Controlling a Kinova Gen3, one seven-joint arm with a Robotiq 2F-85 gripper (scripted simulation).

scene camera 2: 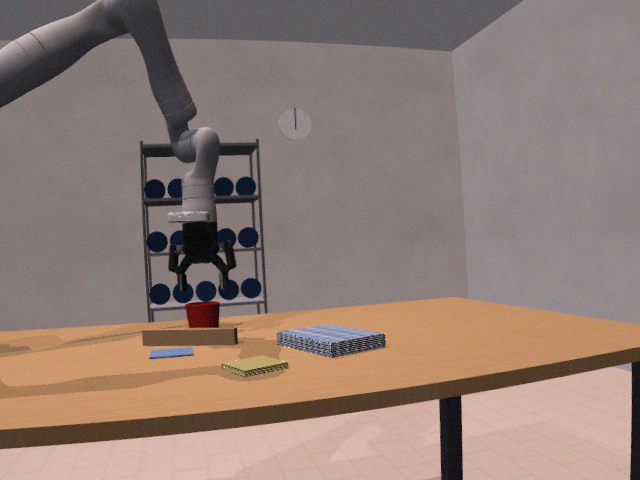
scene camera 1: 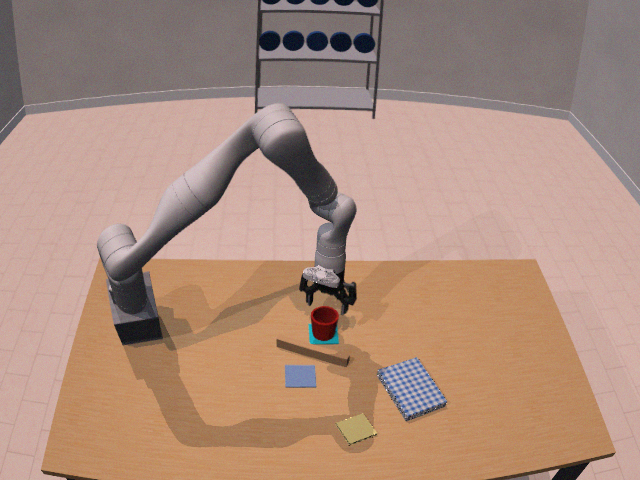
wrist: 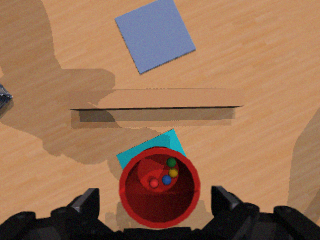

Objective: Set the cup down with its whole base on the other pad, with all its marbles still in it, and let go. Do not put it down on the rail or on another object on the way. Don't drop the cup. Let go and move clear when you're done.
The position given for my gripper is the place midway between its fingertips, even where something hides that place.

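A wooden rail (scene camera 1: pixel 284 342) is here, and so is a flat yellow block (scene camera 2: pixel 257 365), which scene camera 1 (scene camera 1: pixel 355 429) shows too, though in the wrist view the flat yellow block is out of frame. I can see a red cup (scene camera 2: pixel 199 316), and the red cup is visible both in scene camera 1 (scene camera 1: pixel 323 331) and in the wrist view (wrist: pixel 170 204). My gripper (scene camera 2: pixel 203 290) can also be seen in the wrist view (wrist: pixel 155 199).
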